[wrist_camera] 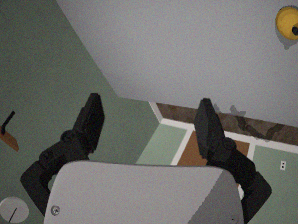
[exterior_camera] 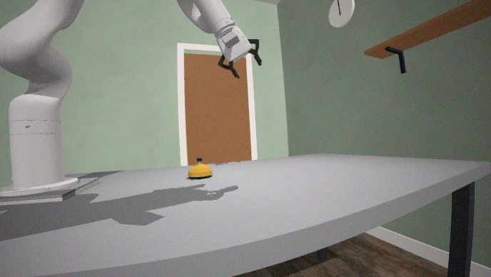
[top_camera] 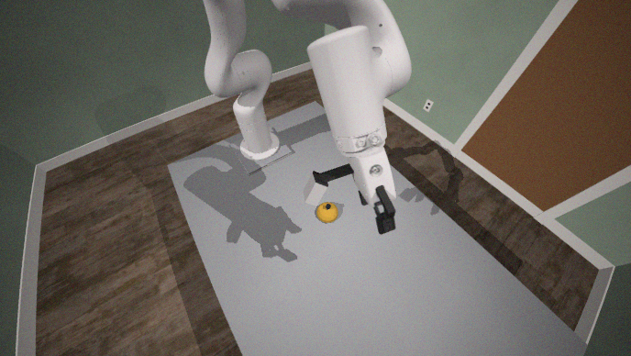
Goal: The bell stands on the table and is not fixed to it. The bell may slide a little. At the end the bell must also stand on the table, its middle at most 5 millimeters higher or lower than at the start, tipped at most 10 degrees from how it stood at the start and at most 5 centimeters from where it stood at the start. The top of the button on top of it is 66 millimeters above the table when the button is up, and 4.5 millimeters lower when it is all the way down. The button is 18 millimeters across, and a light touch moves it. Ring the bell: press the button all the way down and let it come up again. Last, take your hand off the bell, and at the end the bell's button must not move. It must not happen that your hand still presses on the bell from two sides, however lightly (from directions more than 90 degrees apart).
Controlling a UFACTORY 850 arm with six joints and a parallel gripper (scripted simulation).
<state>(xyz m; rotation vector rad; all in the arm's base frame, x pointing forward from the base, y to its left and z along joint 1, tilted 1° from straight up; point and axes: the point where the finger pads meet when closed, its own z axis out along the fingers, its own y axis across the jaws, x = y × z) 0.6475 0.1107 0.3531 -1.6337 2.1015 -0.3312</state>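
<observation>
Right now the black button is 190 mm behind my hand, 20 mm to the left of it and 320 mm below it. Round my hand: yellow dome-shaped bell: 190 mm behind, 20 mm to the left, 340 mm below.
</observation>
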